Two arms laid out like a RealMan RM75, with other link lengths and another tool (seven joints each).
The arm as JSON. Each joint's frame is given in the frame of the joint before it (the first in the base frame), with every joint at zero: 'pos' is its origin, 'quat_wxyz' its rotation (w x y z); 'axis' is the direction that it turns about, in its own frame. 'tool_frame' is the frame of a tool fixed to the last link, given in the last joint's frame.
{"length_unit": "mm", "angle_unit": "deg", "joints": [
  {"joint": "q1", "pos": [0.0, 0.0, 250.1], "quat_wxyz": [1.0, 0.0, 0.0, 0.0], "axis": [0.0, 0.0, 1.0]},
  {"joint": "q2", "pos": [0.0, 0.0, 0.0], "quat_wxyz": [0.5, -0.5, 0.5, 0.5], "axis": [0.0, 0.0, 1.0]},
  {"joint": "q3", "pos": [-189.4, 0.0, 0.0], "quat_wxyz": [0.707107, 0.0, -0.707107, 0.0], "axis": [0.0, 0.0, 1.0]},
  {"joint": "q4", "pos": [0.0, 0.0, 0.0], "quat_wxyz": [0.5, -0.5, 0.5, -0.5], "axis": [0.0, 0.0, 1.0]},
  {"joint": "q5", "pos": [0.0, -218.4, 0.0], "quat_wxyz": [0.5, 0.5, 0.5, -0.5], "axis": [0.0, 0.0, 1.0]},
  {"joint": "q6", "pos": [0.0, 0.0, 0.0], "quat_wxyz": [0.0, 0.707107, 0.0, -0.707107], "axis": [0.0, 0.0, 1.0]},
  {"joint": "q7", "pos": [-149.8, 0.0, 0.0], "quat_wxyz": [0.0, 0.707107, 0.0, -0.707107], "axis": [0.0, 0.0, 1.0]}
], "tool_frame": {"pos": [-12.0, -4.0, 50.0], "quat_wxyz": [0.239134, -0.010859, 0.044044, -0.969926]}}
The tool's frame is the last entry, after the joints.
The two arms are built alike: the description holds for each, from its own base.
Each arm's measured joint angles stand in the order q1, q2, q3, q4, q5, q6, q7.
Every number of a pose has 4 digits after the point. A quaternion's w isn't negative.
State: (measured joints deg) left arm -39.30 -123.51 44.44 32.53 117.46 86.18 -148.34; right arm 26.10 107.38 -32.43 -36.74 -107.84 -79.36 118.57
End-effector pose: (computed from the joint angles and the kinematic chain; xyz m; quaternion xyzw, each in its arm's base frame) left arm -0.1297 0.3165 -0.0604 -0.9488 0.2453 -0.1794 0.0864; right arm 0.2589 0.3699 0.1128 -0.0829 -0.8960 -0.4141 0.1368
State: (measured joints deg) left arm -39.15 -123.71 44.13 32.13 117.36 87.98 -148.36; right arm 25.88 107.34 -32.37 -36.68 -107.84 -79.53 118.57
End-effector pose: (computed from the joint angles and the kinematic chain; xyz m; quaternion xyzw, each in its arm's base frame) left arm -0.1269 0.3098 -0.0608 -0.9471 0.2435 -0.1945 0.0763; right arm 0.2601 0.3686 0.1128 -0.0847 -0.8961 -0.4137 0.1370
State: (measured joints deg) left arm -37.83 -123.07 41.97 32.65 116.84 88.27 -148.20; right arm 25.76 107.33 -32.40 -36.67 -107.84 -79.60 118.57
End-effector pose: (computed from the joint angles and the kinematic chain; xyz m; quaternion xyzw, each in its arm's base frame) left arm -0.1350 0.3151 -0.0498 -0.9478 0.2300 -0.1965 0.1010; right arm 0.2607 0.3679 0.1127 -0.0854 -0.8962 -0.4132 0.1368
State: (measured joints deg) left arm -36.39 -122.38 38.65 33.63 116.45 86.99 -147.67; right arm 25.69 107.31 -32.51 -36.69 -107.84 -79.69 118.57
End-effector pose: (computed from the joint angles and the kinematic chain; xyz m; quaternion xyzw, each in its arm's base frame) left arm -0.1480 0.3275 -0.0346 -0.9478 0.2134 -0.1868 0.1455; right arm 0.2608 0.3673 0.1124 -0.0851 -0.8968 -0.4121 0.1365
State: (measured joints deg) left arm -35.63 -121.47 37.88 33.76 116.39 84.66 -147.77; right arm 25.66 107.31 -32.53 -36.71 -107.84 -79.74 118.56
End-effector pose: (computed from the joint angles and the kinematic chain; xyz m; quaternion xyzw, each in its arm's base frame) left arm -0.1609 0.3367 -0.0274 -0.9507 0.1997 -0.1661 0.1692; right arm 0.2608 0.3671 0.1123 -0.0850 -0.8970 -0.4118 0.1365
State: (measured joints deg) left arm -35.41 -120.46 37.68 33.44 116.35 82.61 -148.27; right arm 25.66 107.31 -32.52 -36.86 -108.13 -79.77 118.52
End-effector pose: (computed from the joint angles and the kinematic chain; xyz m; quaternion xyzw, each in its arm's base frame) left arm -0.1707 0.3444 -0.0219 -0.9534 0.1876 -0.1484 0.1839; right arm 0.2612 0.3669 0.1122 -0.0836 -0.8978 -0.4110 0.1342
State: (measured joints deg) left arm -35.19 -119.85 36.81 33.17 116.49 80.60 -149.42; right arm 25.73 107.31 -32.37 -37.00 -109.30 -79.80 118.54
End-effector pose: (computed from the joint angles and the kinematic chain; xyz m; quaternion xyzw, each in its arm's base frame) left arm -0.1798 0.3517 -0.0167 -0.9558 0.1672 -0.1360 0.2001; right arm 0.2632 0.3658 0.1106 -0.0829 -0.9008 -0.4069 0.1267
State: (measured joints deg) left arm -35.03 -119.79 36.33 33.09 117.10 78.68 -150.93; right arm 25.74 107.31 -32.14 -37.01 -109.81 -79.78 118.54
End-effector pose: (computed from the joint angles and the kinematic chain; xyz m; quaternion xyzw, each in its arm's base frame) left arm -0.1871 0.3564 -0.0158 -0.9588 0.1465 -0.1251 0.2087; right arm 0.2645 0.3654 0.1104 -0.0836 -0.9015 -0.4063 0.1238
